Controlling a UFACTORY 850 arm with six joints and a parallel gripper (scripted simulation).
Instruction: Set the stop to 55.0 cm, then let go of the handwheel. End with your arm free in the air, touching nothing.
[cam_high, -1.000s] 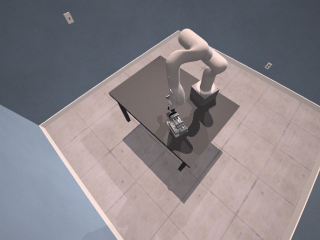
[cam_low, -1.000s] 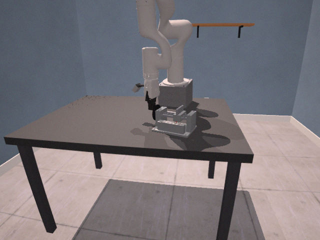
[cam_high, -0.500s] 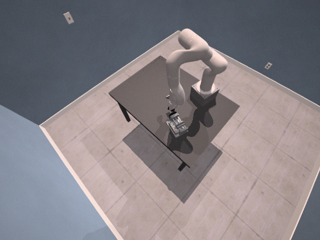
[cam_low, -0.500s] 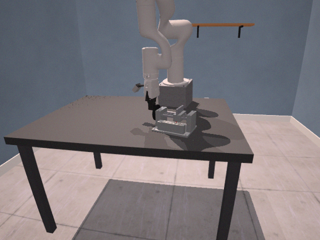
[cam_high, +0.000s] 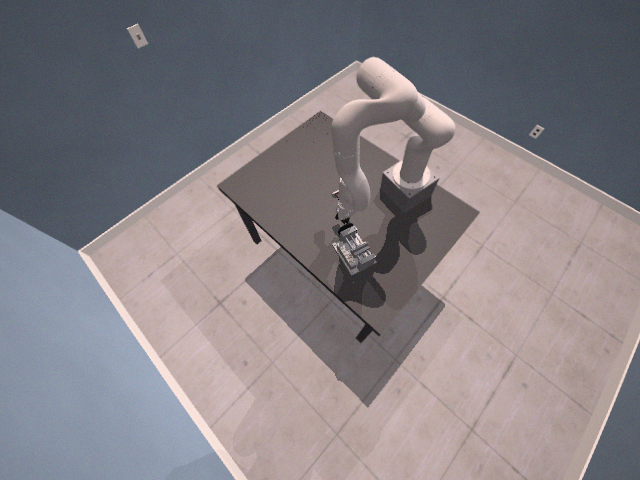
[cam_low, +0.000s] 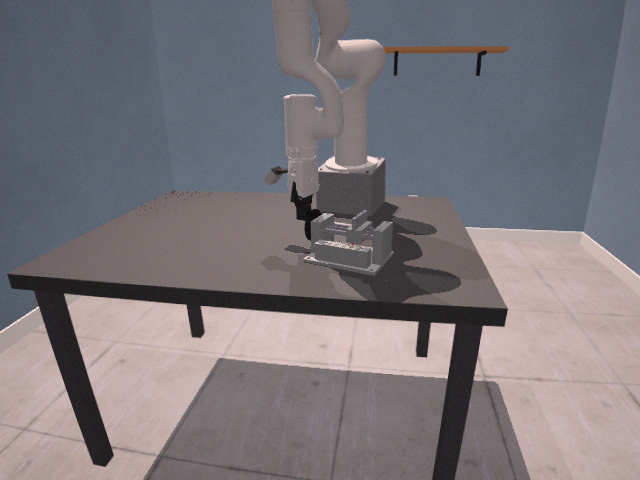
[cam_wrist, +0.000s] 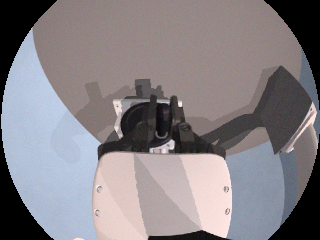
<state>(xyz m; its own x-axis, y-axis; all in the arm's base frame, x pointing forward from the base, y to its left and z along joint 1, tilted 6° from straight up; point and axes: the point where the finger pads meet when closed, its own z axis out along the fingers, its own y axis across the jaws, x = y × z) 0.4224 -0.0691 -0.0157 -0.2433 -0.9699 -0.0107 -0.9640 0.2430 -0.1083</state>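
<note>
Now: hand 10 mm short of the black handwheel, 20 mm to the right of it and 10 mm above it. From my hand the other things lie so: dark handle 10 mm to the left; grey stop fixture 70 mm ahead, 160 mm to the left, 10 mm below.
</note>
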